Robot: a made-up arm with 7 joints. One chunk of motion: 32 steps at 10 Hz.
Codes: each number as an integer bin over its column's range. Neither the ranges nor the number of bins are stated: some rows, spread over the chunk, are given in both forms.
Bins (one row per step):
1: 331 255 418 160 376 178
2: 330 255 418 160 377 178
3: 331 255 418 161 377 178
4: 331 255 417 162 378 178
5: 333 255 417 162 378 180
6: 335 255 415 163 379 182
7: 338 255 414 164 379 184
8: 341 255 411 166 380 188
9: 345 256 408 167 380 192
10: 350 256 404 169 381 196
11: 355 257 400 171 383 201
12: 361 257 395 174 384 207
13: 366 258 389 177 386 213
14: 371 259 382 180 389 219
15: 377 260 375 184 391 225
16: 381 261 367 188 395 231
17: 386 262 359 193 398 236
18: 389 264 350 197 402 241
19: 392 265 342 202 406 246
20: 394 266 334 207 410 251
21: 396 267 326 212 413 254
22: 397 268 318 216 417 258
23: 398 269 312 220 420 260
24: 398 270 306 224 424 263
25: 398 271 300 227 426 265
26: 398 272 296 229 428 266
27: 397 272 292 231 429 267
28: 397 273 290 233 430 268
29: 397 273 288 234 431 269
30: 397 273 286 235 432 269
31: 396 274 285 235 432 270
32: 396 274 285 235 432 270
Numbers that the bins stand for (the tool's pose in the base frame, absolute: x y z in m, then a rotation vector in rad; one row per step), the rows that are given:
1: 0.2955 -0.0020 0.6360 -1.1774 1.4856 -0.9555
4: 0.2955 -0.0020 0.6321 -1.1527 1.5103 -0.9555
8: 0.3346 -0.0020 0.6086 -1.1034 1.5349 -0.8322
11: 0.3894 0.0059 0.5656 -1.0418 1.5719 -0.6719
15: 0.4755 0.0176 0.4677 -0.8815 1.6705 -0.3760
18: 0.5225 0.0333 0.3699 -0.7212 1.8062 -0.1788
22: 0.5538 0.0489 0.2446 -0.4870 1.9911 0.0308
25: 0.5577 0.0607 0.1742 -0.3514 2.1021 0.1171
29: 0.5538 0.0685 0.1272 -0.2651 2.1637 0.1664
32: 0.5499 0.0724 0.1155 -0.2527 2.1760 0.1788
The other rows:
2: 0.2916 -0.0020 0.6360 -1.1774 1.4979 -0.9555
3: 0.2955 -0.0020 0.6360 -1.1651 1.4979 -0.9555
5: 0.3033 -0.0020 0.6321 -1.1527 1.5103 -0.9308
6: 0.3112 -0.0020 0.6243 -1.1404 1.5226 -0.9062
7: 0.3229 -0.0020 0.6204 -1.1281 1.5226 -0.8815
9: 0.3503 0.0020 0.5969 -1.0911 1.5349 -0.7829
10: 0.3699 0.0020 0.5812 -1.0664 1.5473 -0.7336
12: 0.4129 0.0059 0.5460 -1.0048 1.5842 -0.5979
13: 0.4325 0.0098 0.5225 -0.9678 1.6089 -0.5240
14: 0.4521 0.0137 0.4951 -0.9308 1.6459 -0.4500
16: 0.4912 0.0215 0.4364 -0.8322 1.7199 -0.3021
17: 0.5108 0.0254 0.4051 -0.7705 1.7568 -0.2404
19: 0.5342 0.0372 0.3386 -0.6596 1.8555 -0.1171
20: 0.5421 0.0411 0.3072 -0.5979 1.9048 -0.0555
21: 0.5499 0.0450 0.2759 -0.5363 1.9418 -0.0185
23: 0.5577 0.0528 0.2211 -0.4377 2.0281 0.0555
24: 0.5577 0.0568 0.1977 -0.3884 2.0774 0.0925
26: 0.5577 0.0646 0.1585 -0.3267 2.1267 0.1295
27: 0.5538 0.0646 0.1429 -0.3021 2.1390 0.1418
28: 0.5538 0.0685 0.1350 -0.2774 2.1514 0.1541
30: 0.5538 0.0685 0.1194 -0.2527 2.1760 0.1664
31: 0.5499 0.0724 0.1155 -0.2527 2.1760 0.1788

